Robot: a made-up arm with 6 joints.
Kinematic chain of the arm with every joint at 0, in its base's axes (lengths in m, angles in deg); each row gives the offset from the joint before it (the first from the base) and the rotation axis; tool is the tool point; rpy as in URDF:
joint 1: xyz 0 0 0.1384 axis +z
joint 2: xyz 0 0 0 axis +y
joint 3: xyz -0.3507 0 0.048 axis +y
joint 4: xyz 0.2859 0 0.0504 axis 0.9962 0 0.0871
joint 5: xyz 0 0 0 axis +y
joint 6: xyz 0.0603 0 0.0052 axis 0.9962 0 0.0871
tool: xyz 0 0 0 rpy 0 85 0
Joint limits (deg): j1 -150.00..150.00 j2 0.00..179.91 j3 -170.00..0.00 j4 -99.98..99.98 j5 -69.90..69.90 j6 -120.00..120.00
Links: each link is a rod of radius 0.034 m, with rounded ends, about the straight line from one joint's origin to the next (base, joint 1, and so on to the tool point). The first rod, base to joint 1, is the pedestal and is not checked.
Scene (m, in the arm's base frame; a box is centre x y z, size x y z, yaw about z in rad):
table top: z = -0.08
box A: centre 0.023 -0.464 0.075 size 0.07 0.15 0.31 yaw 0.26
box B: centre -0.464 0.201 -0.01 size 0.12 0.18 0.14 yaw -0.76
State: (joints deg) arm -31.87 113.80 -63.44 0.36 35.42 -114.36
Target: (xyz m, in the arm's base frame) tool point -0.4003 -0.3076 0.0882
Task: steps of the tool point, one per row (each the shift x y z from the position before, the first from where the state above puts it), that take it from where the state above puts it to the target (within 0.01 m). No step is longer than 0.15 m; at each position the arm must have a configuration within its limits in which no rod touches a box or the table.
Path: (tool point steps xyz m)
1: -0.0512 -0.0901 0.0302
2: -0.0757 -0.0752 0.0323
3: -0.0956 -0.0532 0.0344
4: -0.1081 -0.0259 0.0360
5: -0.1155 -0.0123 -0.0567
6: -0.1169 0.0234 -0.0589
7: -0.1062 0.0580 -0.0604
8: -0.0847 0.0873 -0.0608

